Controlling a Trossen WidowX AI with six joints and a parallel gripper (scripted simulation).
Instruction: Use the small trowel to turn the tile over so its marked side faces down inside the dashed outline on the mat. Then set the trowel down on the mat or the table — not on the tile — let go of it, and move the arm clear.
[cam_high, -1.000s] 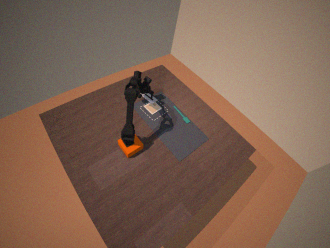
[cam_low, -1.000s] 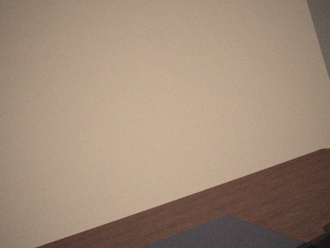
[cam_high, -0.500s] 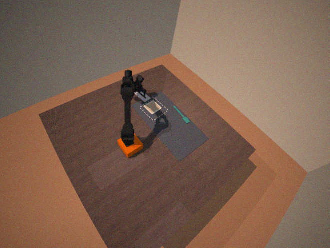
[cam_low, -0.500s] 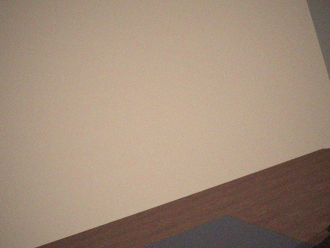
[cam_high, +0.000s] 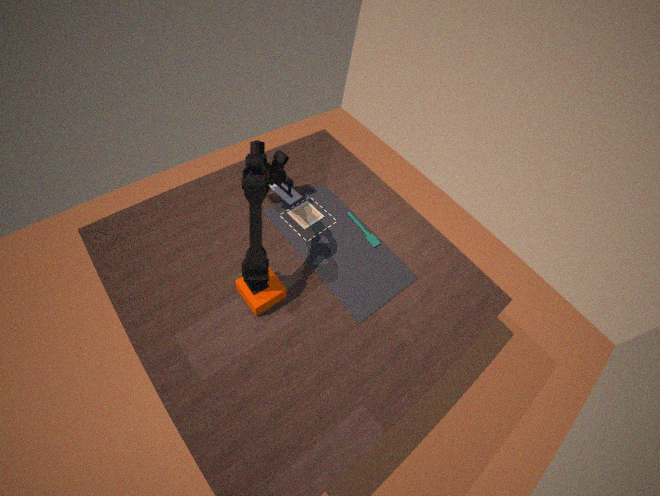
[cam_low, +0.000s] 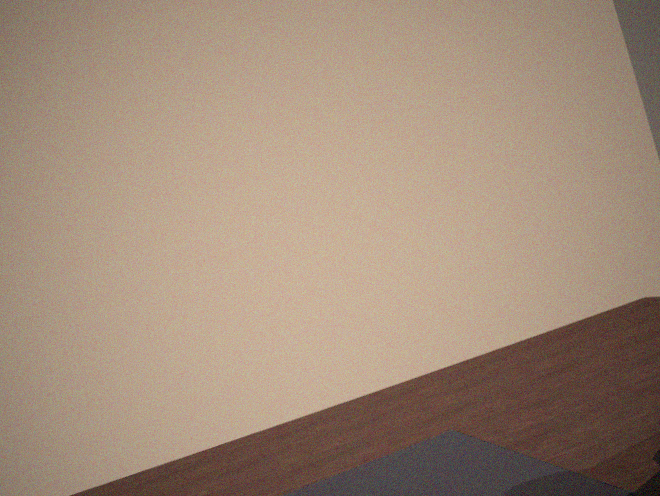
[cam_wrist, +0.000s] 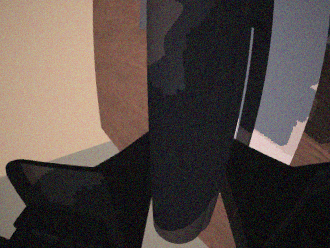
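My gripper tip is 30 mm short of the grey mat, 390 mm to the left of it and 90 mm above it. From my gripper tip the other things lie so: slim teal tool: 170 mm ahead, 410 mm to the right, 70 mm below; then trowel: 20 mm behind, 10 mm below; then cream tile: 200 mm to the right, 70 mm below.
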